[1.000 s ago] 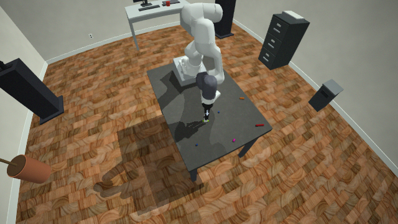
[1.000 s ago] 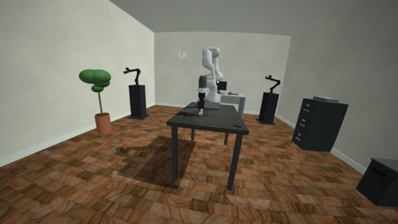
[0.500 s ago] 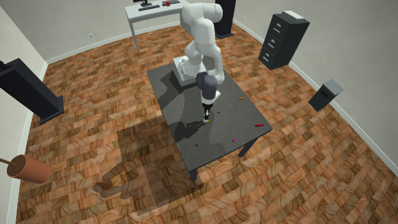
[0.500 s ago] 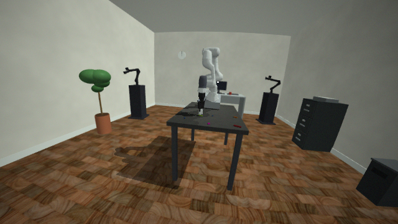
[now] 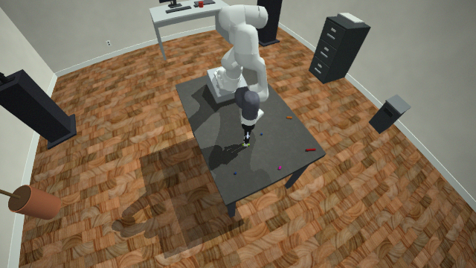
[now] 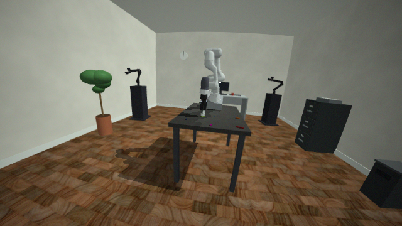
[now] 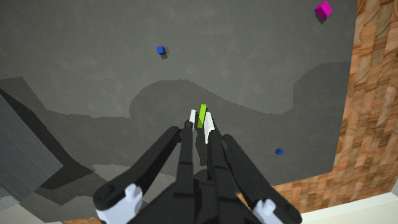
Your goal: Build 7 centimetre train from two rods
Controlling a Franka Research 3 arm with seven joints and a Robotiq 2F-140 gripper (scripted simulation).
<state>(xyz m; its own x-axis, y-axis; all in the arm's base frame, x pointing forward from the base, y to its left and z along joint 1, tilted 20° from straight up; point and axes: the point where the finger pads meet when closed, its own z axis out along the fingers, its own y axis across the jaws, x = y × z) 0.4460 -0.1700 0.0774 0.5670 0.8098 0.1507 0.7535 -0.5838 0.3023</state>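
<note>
My gripper is now 40 mm above the lime rod. From my hand the other things lie so: magenta rod 260 mm ahead, 70 mm to the left, 40 mm below; orange rod 410 mm to the left, 40 mm below; red rod 290 mm ahead, 340 mm to the left, 40 mm below.
</note>
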